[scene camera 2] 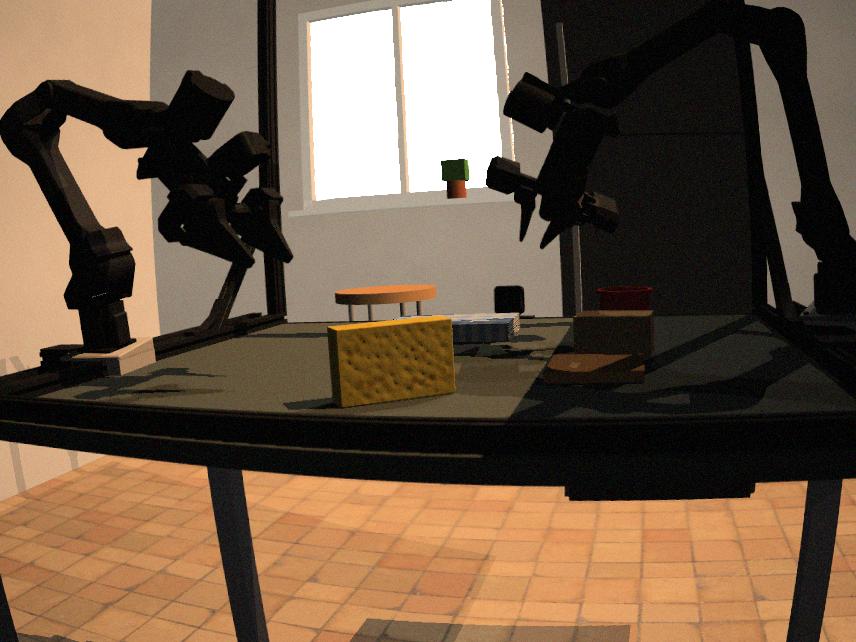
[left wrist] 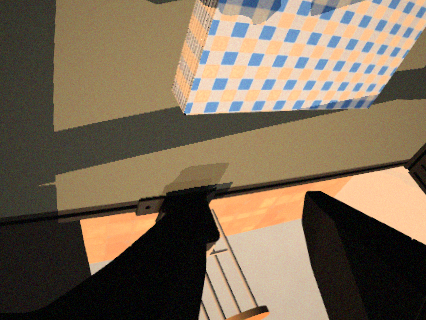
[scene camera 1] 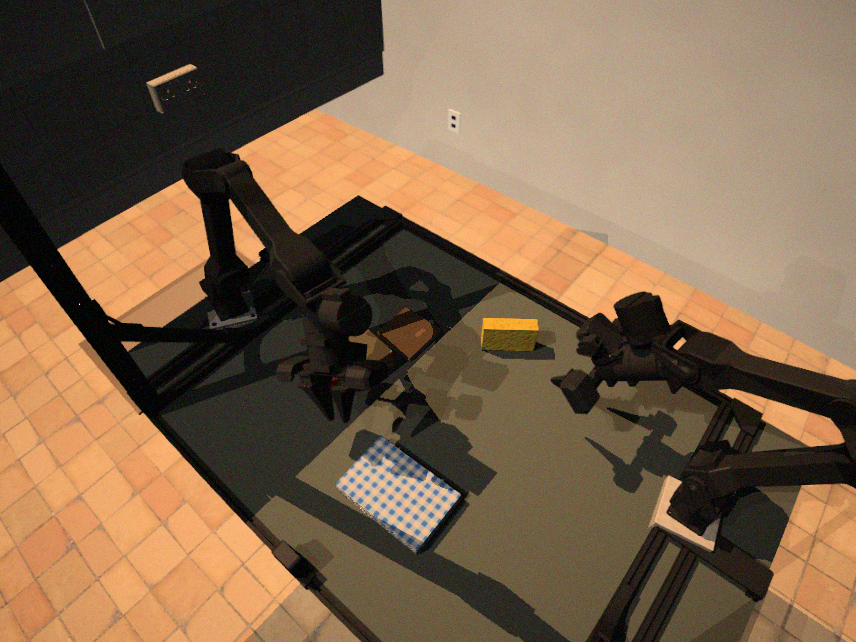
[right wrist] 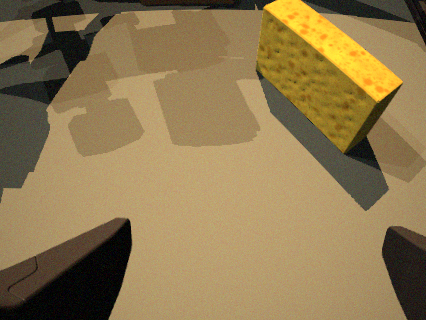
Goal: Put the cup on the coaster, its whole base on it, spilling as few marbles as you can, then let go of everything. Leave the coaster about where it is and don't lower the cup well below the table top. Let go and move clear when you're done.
Labels:
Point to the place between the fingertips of my left gripper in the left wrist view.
At 255, 206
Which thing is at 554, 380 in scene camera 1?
My right gripper.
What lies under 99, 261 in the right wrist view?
My right gripper.

